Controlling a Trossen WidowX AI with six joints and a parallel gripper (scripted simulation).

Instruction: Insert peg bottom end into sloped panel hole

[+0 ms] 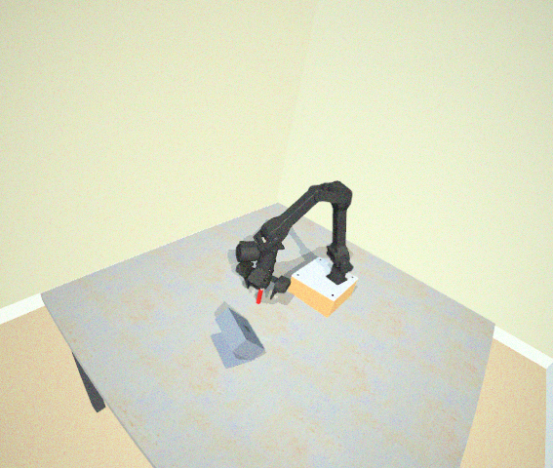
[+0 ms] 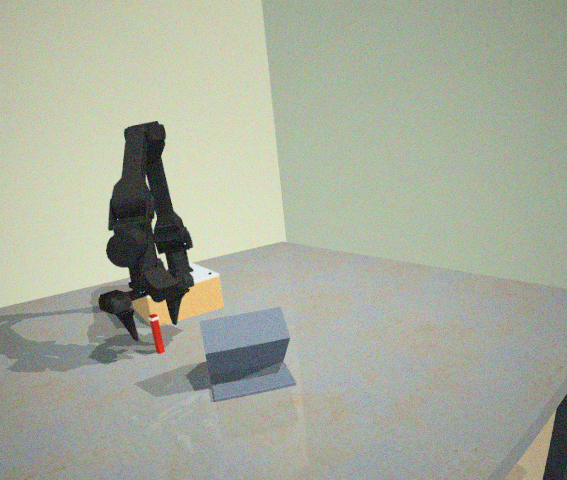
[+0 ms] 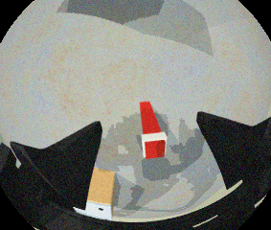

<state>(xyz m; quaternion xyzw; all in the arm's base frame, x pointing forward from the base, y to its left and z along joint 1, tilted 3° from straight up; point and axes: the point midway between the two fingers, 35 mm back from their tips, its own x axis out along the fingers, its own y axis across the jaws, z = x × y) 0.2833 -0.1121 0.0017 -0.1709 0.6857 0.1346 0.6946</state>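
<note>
My gripper tip is 1 cm below the red peg. Round my gripper tip: grey sloped panel 17 cm ahead, 12 cm to the left, 1 cm above.
</note>
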